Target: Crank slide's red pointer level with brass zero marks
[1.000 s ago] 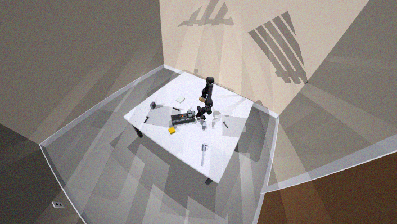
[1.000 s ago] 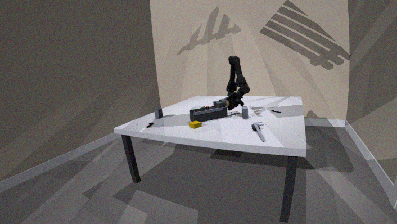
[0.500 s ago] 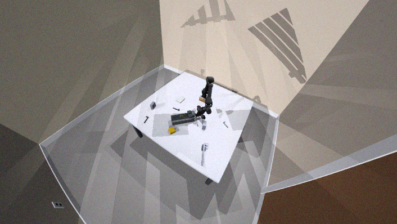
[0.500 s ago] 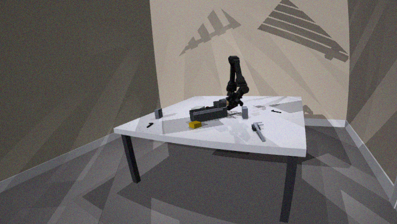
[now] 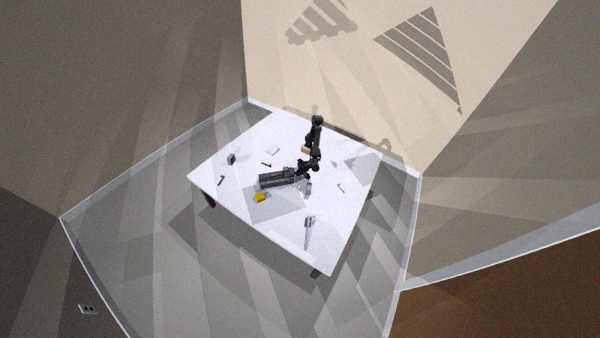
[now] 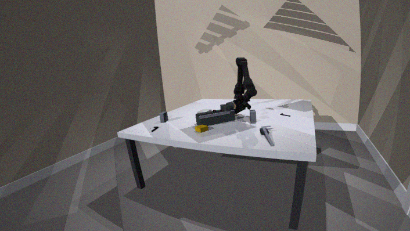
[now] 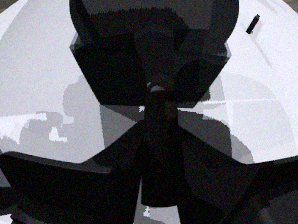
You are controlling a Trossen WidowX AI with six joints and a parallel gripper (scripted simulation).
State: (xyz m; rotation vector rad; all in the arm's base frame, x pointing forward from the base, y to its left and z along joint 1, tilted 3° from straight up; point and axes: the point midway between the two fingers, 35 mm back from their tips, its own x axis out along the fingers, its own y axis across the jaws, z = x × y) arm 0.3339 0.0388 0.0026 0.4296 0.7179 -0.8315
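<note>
Now: gripper tip 30 mm below the dark crank handle, 10 mm to the right of it and 10 mm past it. Round my gripper tip: yellow block (290 mm ahead, 170 mm to the right, 20 mm below); red pointer (130 mm to the right, 100 mm ahead, 50 mm above).
</note>
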